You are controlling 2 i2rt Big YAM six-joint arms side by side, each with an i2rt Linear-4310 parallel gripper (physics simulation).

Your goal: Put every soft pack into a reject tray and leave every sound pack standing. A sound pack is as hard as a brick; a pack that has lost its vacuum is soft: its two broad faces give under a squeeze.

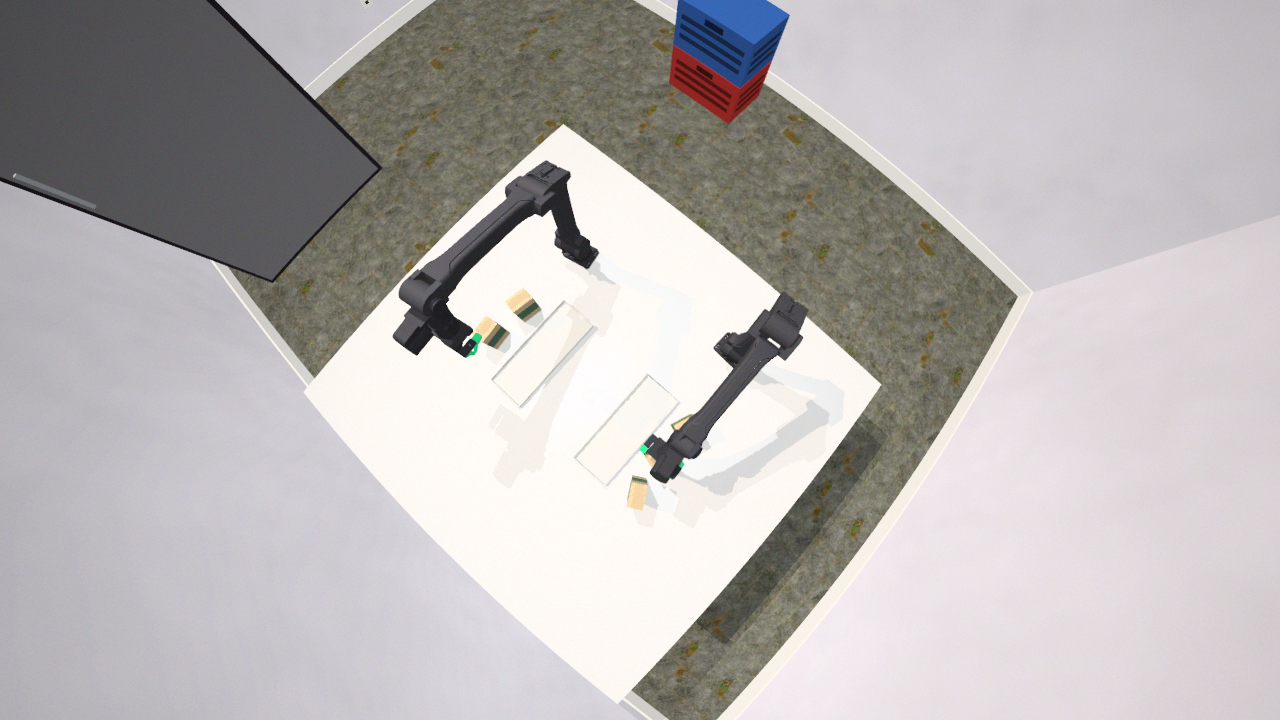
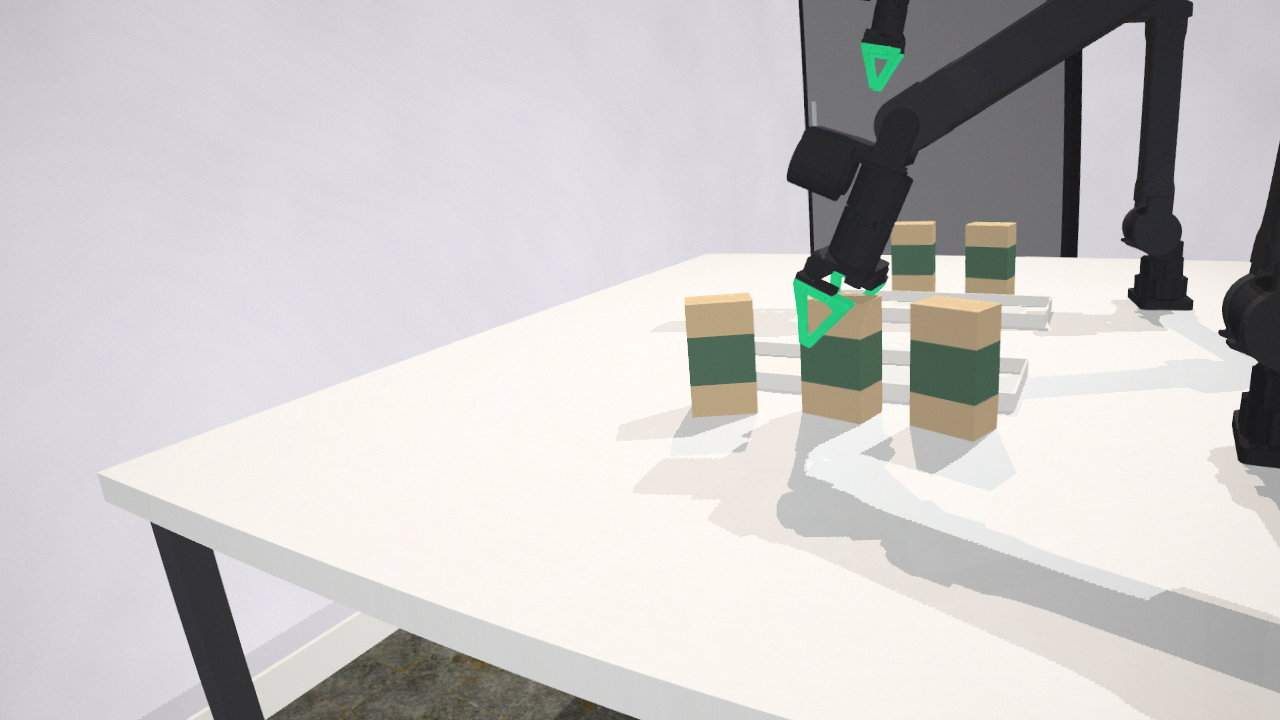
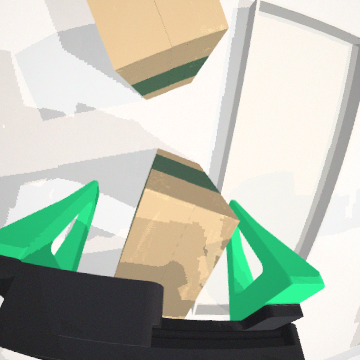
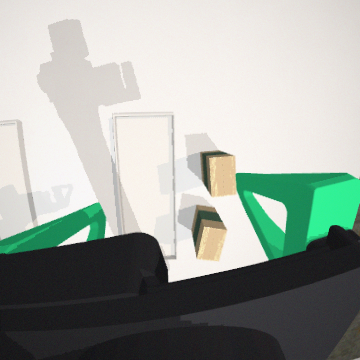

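Where they show: left gripper, between the fingertips: (image 1: pixel 654 460) (image 2: pixel 819 335) (image 3: pixel 164 196); right gripper, between the fingertips: (image 1: pixel 461 343) (image 2: pixel 875 90) (image 4: pixel 168 195); left arm's base, origin of its link: (image 1: pixel 731 351); right arm's base, origin of its link: (image 1: pixel 580 253) (image 2: pixel 1158 302).
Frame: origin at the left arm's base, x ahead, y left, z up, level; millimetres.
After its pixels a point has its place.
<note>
Three tan packs with green bands stand in the near row: an end pack (image 1: pixel 636 494) {x 590, y 82, z 140 mm} (image 2: pixel 721 360) {x 580, y 111, z 70 mm} (image 3: pixel 165 30) {x 565, y 71, z 140 mm}, a middle pack (image 2: pixel 841 362) {x 443, y 79, z 71 mm} (image 3: pixel 170 240) {x 471, y 52, z 140 mm} and a third pack (image 1: pixel 681 423) {x 330, y 30, z 140 mm} (image 2: pixel 948 371) {x 322, y 82, z 73 mm}. My left gripper (image 1: pixel 662 456) {x 477, y 56, z 95 mm} (image 3: pixel 164 196) {x 477, y 56, z 95 mm} is open, its fingers apart on either side of the middle pack's top. Two more packs stand in the far row, one (image 1: pixel 492 333) {x 558, y -630, z 125 mm} (image 2: pixel 913 259) {x 560, y -631, z 72 mm} (image 4: pixel 222 175) {x 568, y -655, z 140 mm} and another (image 1: pixel 523 305) {x 417, y -620, z 134 mm} (image 2: pixel 989 262) {x 413, y -619, z 72 mm} (image 4: pixel 211 241) {x 423, y -644, z 140 mm}. My right gripper (image 1: pixel 472 345) {x 603, y -553, z 395 mm} (image 4: pixel 168 195) {x 603, y -553, z 395 mm} is open and empty, raised near them. Softness does not show.
A low white tray (image 1: pixel 590 471) {x 667, y -68, z 3 mm} (image 2: pixel 1018 385) {x 270, y -53, z 21 mm} (image 3: pixel 242 90) {x 573, y -5, z 22 mm} lies beside the near row. A second tray (image 1: pixel 506 394) {x 687, y -475, z 16 mm} (image 4: pixel 174 200) {x 468, y -565, z 3 mm} lies beside the far row. Both trays are empty. The left arm reaches over the near row. Blue and red crates (image 1: pixel 720 67) stand beyond the table.
</note>
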